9 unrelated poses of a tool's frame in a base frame.
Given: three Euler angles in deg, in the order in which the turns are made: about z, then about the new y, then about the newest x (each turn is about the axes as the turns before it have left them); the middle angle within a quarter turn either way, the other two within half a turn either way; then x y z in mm.
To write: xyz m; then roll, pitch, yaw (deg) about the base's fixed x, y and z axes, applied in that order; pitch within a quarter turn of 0, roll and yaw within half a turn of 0. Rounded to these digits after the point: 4 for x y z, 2 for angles.
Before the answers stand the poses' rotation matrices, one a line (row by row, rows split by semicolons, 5 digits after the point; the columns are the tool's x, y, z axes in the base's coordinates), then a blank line. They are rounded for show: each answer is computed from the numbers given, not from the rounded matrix.
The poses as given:
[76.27 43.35 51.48 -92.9 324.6 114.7]
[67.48 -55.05 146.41 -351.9 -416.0 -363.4]
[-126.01 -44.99 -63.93 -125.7 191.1 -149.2]
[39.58 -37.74 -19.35 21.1 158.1 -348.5]
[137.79 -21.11 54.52 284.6 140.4 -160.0]
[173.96 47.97 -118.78 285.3 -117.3 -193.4]
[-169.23 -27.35 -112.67 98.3 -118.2 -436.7]
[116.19 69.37 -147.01 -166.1 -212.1 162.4]
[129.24 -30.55 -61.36 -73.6 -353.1 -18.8]
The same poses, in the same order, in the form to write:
0.17259 -0.47752 0.86150; 0.70639 0.66954 0.22960; -0.68645 0.56893 0.45288
0.21941 0.59582 0.77257; 0.52918 -0.73794 0.41882; 0.81965 0.31693 -0.47720
-0.41580 -0.01787 0.90928; -0.57209 -0.77208 -0.27678; 0.70698 -0.63528 0.31081
0.60950 -0.44485 -0.65622; 0.50386 0.85642 -0.11259; 0.61208 -0.26202 0.74613
-0.69098 -0.17272 0.70194; 0.62676 -0.62695 0.46271; 0.36016 0.75967 0.54147
-0.66580 0.69809 0.26341; 0.07045 0.41027 -0.90924; -0.74279 -0.58682 -0.32234
-0.87257 -0.48849 -0.00152; -0.16598 0.29942 -0.93958; 0.45942 -0.81959 -0.34234
-0.15550 0.97756 -0.14214; 0.31616 -0.08707 -0.94470; -0.93588 -0.19184 -0.29552
-0.54476 -0.65341 -0.52563; 0.66699 0.04231 -0.74386; 0.50829 -0.75582 0.41277

[-0.0929 0.3246 0.1147 51.48 43.35 76.27]
[-0.3519 -0.4160 -0.3634 146.41 -55.05 67.48]
[-0.1257 0.1911 -0.1492 -63.93 -44.99 -126.01]
[0.0211 0.1581 -0.3485 -19.35 -37.74 39.58]
[0.2846 0.1404 -0.1600 54.52 -21.11 137.79]
[0.2853 -0.1173 -0.1934 -118.78 47.97 173.96]
[0.0983 -0.1182 -0.4367 -112.67 -27.35 -169.23]
[-0.1661 -0.2121 0.1624 -147.01 69.37 116.19]
[-0.0736 -0.3531 -0.0188 -61.36 -30.55 129.24]

